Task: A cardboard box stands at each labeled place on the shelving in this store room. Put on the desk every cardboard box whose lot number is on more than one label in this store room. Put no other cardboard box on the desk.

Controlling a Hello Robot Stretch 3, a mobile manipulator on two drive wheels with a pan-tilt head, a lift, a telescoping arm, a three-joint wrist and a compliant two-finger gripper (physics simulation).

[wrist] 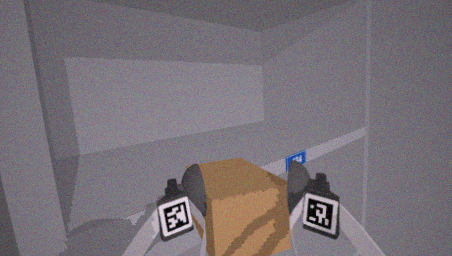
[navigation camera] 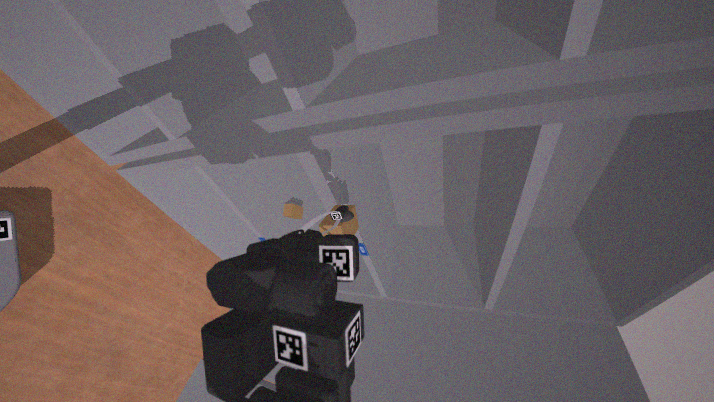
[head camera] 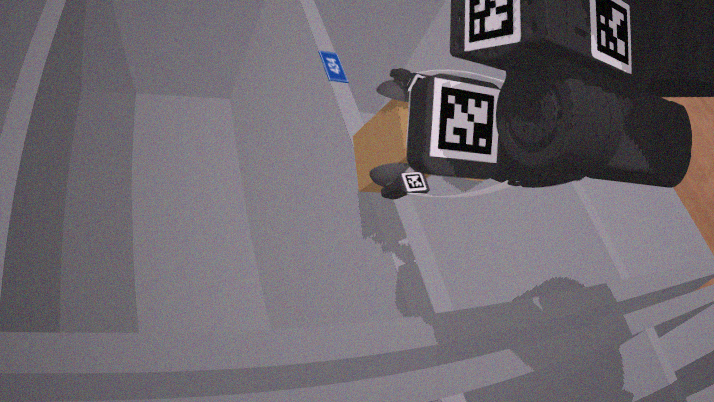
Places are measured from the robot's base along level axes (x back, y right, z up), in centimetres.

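Pixels of known places: gripper, fingertip midpoint: (navigation camera: 348, 232) (head camera: 384, 133).
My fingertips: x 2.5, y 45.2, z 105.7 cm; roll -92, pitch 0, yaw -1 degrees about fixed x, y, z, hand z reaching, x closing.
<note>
For each thing: its top centre in the pictures, then the offset to it from my fingertips. "pt": a spot on its surface instead. Level surfaces: height alone.
- orange-brown cardboard box at its top centre: (head camera: 375, 145) (navigation camera: 351, 226) dx -1.2, dy +0.5, dz +0.7 cm
- shelf edge with a blue label, surface spot: (head camera: 333, 66) (navigation camera: 362, 249) pt dx +11.9, dy +30.3, dz -8.2 cm
- second cardboard box at its top centre: (navigation camera: 297, 211) dx -0.7, dy +45.9, dz -47.3 cm
- wooden floor at its surface level: dz -105.7 cm
My gripper (head camera: 390, 131) (wrist: 244, 180) is shut on an orange-brown cardboard box (head camera: 375, 145) (navigation camera: 350, 226) (wrist: 245, 215), one finger on each side of it. The held box is in front of the grey shelving (head camera: 185, 200) (navigation camera: 524, 200), near a shelf edge with a blue label (head camera: 333, 66) (navigation camera: 363, 249) (wrist: 295, 160). This label reads 434 in the head view. A second cardboard box (navigation camera: 293, 210) stands on a lower shelf in the navigation view. Part of another blue label (navigation camera: 261, 240) shows behind the wrist. No lot number is readable on the held box. I cannot make out the desk.
Shelf dividers and front edges surround the gripper. In the wrist view an upright panel (wrist: 410, 125) stands at the right and a post (wrist: 30, 125) at the left. The wooden floor (navigation camera: 125, 260) lies beside the shelving. Part of my base (navigation camera: 7, 275) shows at the left edge.
</note>
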